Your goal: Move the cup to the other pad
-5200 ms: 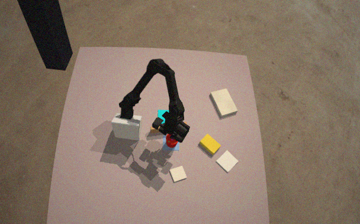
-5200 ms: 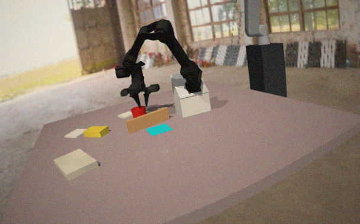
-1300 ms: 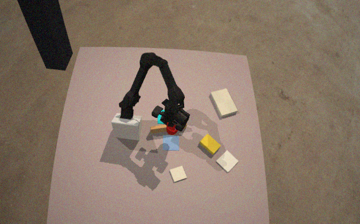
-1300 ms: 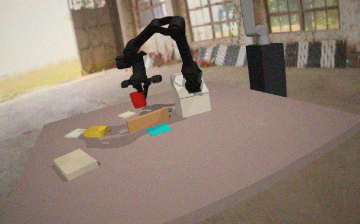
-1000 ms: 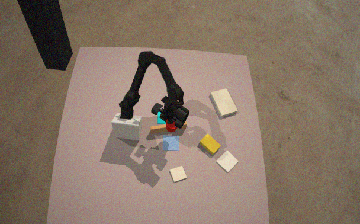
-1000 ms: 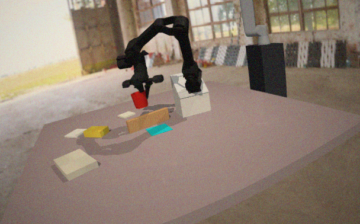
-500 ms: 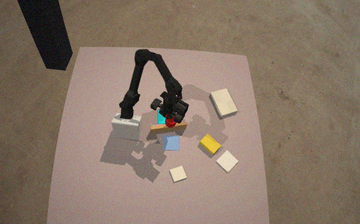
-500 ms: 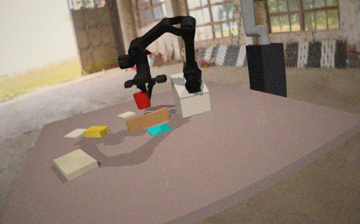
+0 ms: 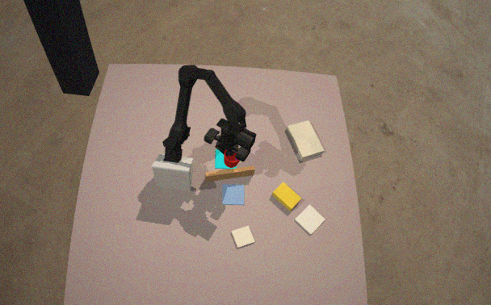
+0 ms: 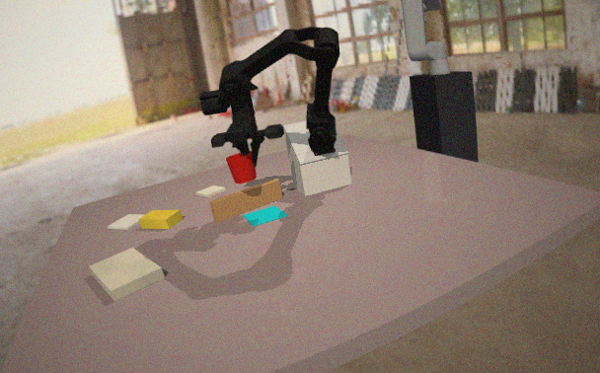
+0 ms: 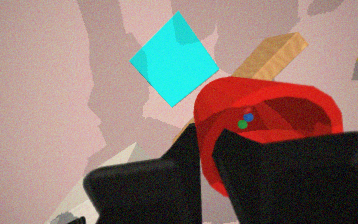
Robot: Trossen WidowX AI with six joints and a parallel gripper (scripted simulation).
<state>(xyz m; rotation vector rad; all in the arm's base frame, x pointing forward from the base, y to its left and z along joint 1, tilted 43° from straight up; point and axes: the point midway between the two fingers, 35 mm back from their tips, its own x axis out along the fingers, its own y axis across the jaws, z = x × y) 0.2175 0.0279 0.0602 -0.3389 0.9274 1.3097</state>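
The blue marble is 40 mm ahead of my gripper tip, 30 mm to the right of it and 20 mm below it. Round my gripper tip: wooden wall: 30 mm ahead, 40 mm to the right, 110 mm below; then red cup: 30 mm ahead, 10 mm to the right; then cyan pad: 40 mm to the left, 130 mm below.
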